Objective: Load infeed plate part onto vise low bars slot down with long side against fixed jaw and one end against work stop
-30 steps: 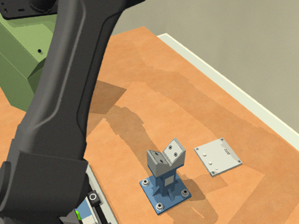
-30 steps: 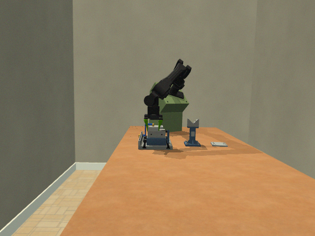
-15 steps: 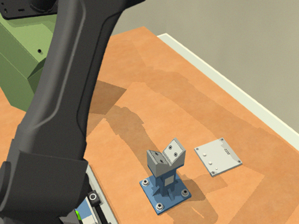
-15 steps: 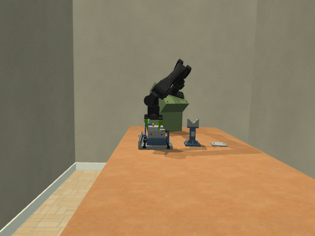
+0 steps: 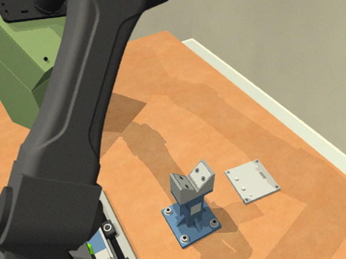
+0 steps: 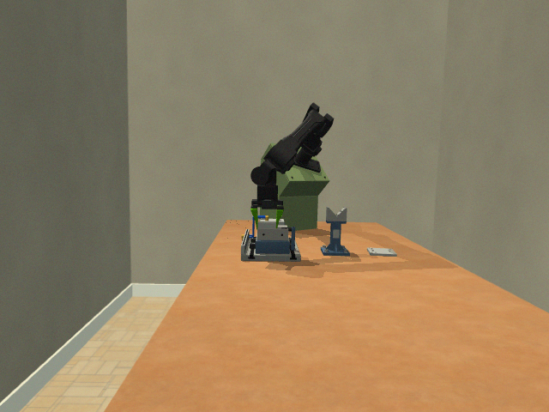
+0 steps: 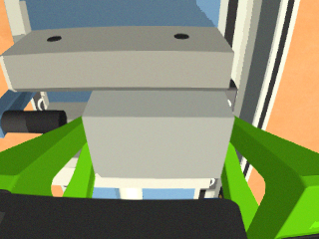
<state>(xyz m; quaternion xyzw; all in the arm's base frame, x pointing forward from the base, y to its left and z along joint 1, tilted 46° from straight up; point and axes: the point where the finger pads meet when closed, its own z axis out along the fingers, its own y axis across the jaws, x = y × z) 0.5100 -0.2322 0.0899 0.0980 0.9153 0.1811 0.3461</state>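
Right now the grey part is right at my hand. The rest, counted from my hand: fixed jaw 3 cm ahead, 2 cm to the left, 2 cm below; moving jaw 3 cm behind, 2 cm to the left, 2 cm below; work stop 1 cm ahead, 7 cm to the left.
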